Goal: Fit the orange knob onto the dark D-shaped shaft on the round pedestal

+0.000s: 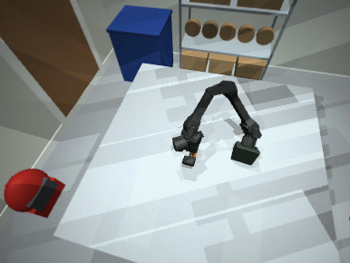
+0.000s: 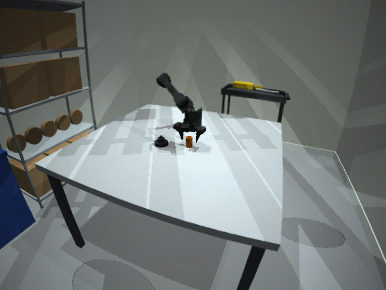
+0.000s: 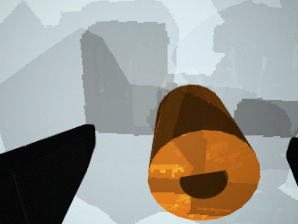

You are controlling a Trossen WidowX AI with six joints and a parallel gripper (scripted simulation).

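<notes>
The orange knob lies 10 mm below my gripper tip. From my gripper tip the other things lie so: dark round pedestal 170 mm to the right, 30 mm ahead, 10 mm below.
</notes>
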